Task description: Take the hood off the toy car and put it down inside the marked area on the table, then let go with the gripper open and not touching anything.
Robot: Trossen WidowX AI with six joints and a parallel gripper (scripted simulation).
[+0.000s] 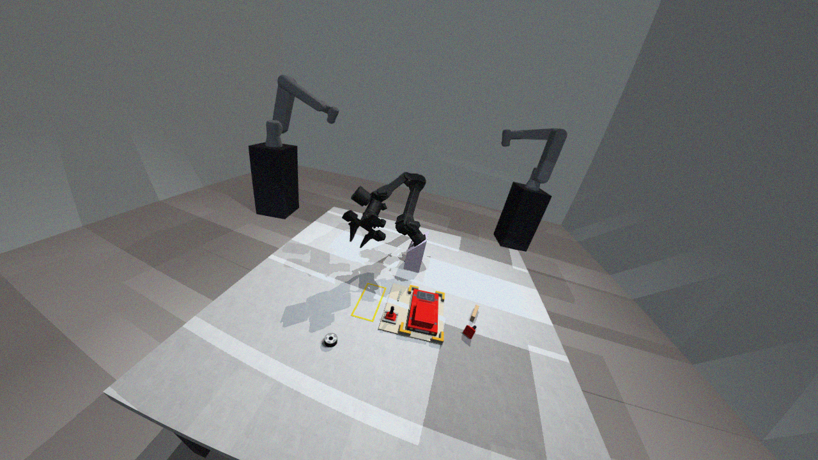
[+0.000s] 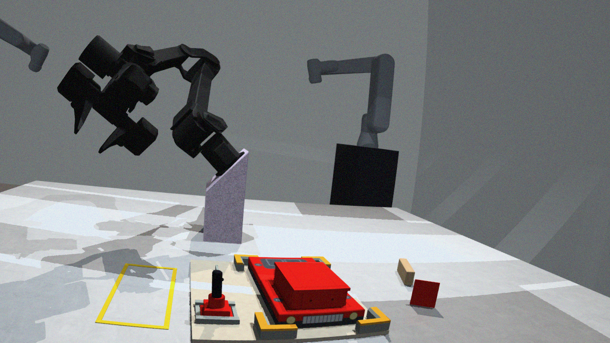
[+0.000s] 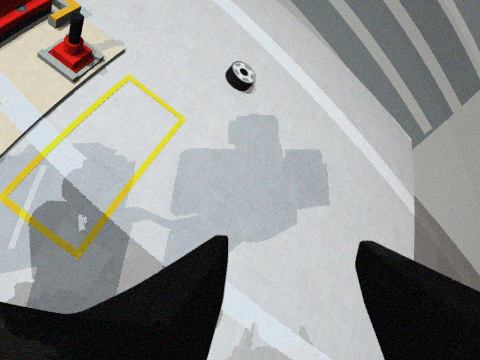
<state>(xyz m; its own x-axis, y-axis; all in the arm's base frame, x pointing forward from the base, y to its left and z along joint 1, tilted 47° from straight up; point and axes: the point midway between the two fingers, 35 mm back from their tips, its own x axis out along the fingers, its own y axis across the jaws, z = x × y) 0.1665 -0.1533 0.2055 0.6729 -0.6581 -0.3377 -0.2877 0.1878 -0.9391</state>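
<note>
My gripper tip is 150 mm short of the red hood, 300 mm to the right of it and 140 mm above it. From my gripper tip the other things lie so: tan block: 80 mm ahead, 520 mm to the left, 170 mm below; then red mount: 170 mm ahead, 180 mm to the left, 150 mm below; then black wheel: 300 mm ahead, 180 mm below.
</note>
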